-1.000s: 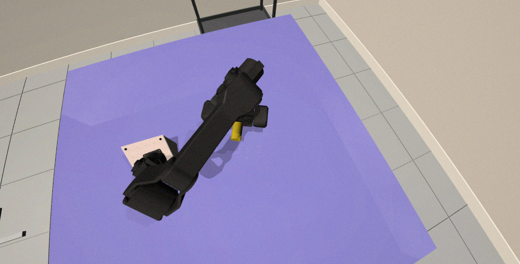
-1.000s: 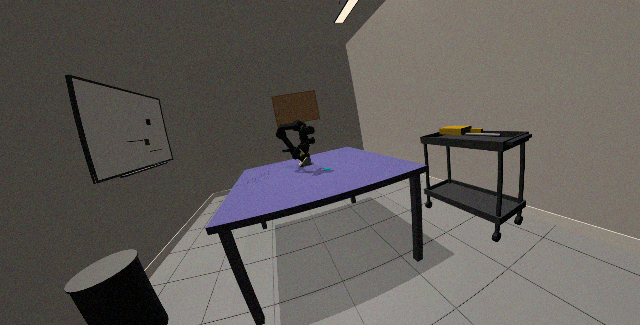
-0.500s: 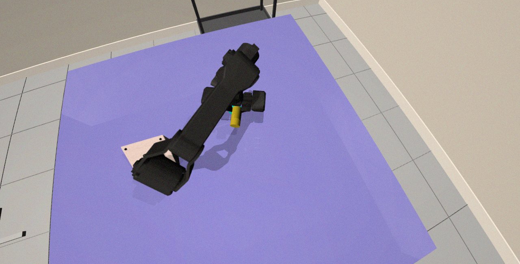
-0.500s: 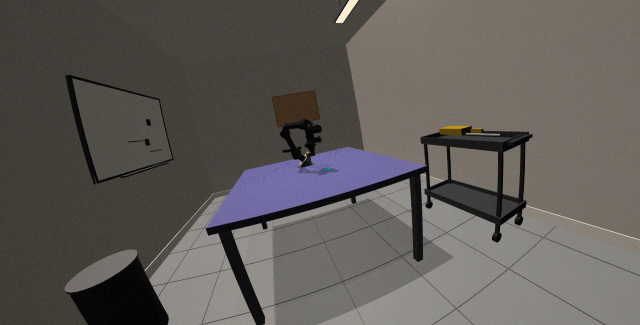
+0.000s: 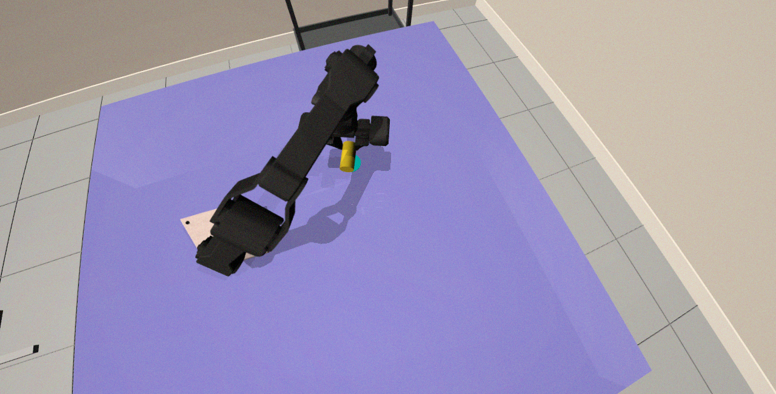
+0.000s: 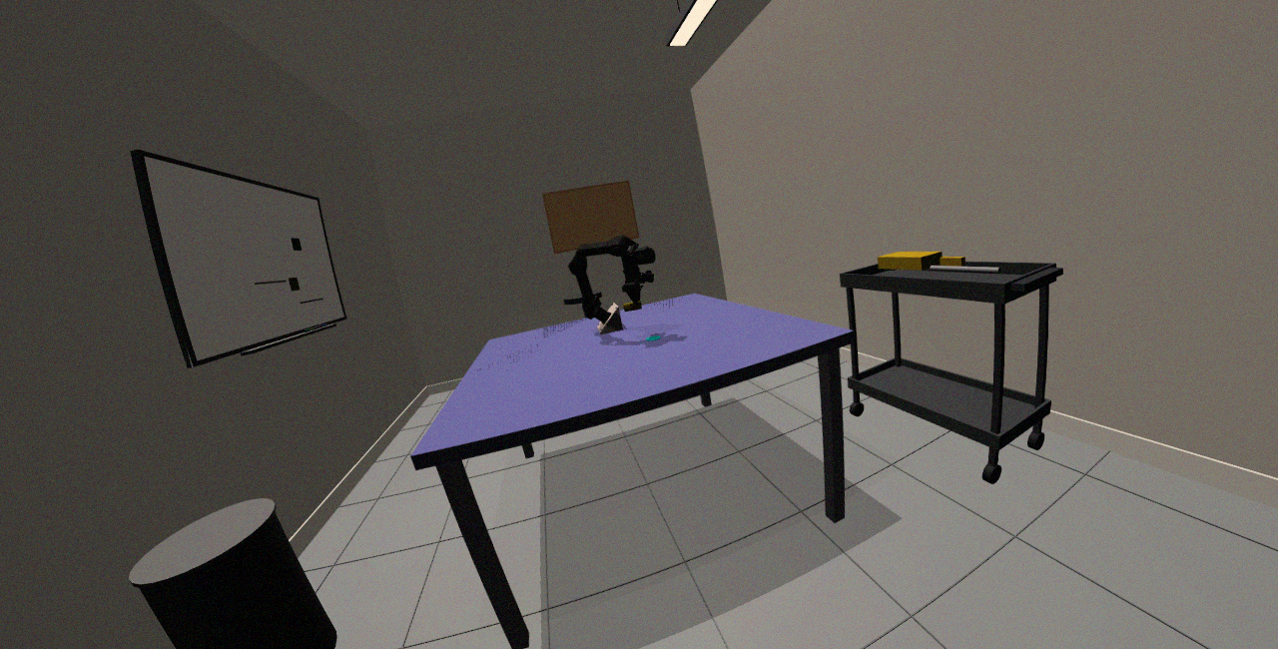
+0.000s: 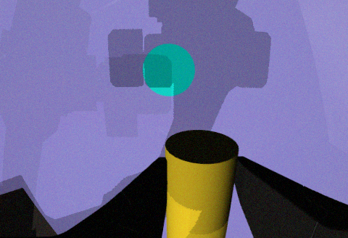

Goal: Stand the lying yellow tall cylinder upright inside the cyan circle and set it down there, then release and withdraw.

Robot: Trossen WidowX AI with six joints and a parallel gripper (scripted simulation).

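My gripper tip is now 4 cm to the right of the cyan circle and 15 cm above it. Also, from my gripper tip: yellow tall cylinder: 1 cm behind, 2 cm to the right.
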